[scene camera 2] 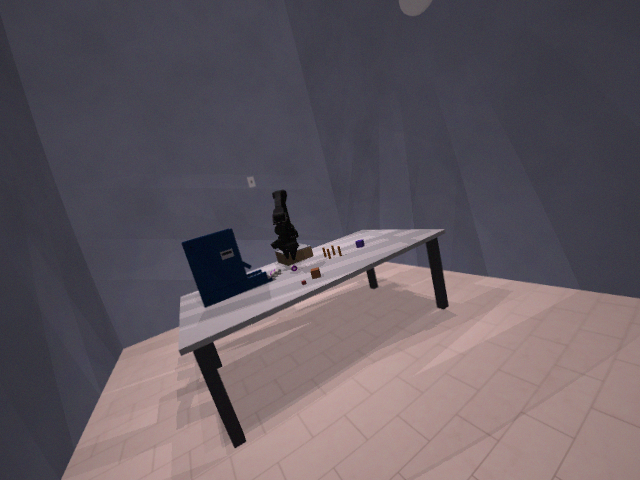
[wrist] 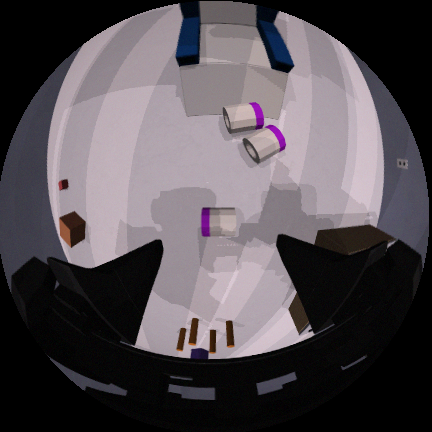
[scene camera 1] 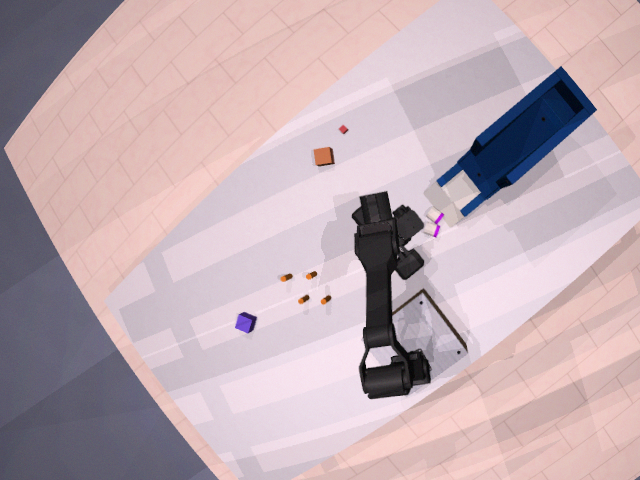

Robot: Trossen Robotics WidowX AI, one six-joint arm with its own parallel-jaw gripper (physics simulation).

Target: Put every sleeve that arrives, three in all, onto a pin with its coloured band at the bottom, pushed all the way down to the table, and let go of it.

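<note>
A whitish sleeve with a magenta band lies on its side, its band toward the left in the wrist view; the arm hides it in scene camera 1. My gripper is open and empty above it, pointing down, with the sleeve a little ahead of the gap between the fingertips. A second sleeve and a third sleeve lie on their sides close together near the chute mouth. Several upright orange-brown pins, one of them here, stand bare.
A blue chute ends in a pale ramp. An orange block, a small red cube and a purple block lie around. A brown-sided box stands beside the arm.
</note>
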